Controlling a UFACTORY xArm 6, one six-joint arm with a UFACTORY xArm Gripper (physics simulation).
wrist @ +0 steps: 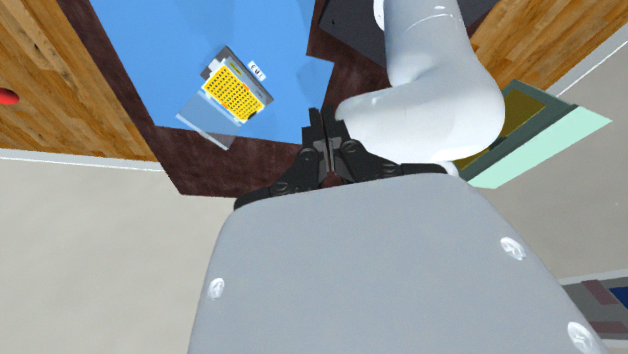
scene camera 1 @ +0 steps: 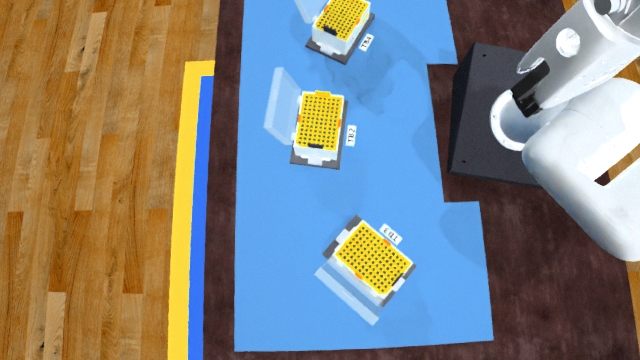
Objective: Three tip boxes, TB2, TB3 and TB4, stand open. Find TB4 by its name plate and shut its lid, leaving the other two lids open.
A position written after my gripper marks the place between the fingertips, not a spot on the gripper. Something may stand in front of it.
In view: my gripper [scene camera 1: 523, 104] and a blue mat [scene camera 1: 287, 215].
My gripper is seen too in the wrist view [wrist: 321, 123]. The blue mat shows as well in the wrist view [wrist: 164, 55].
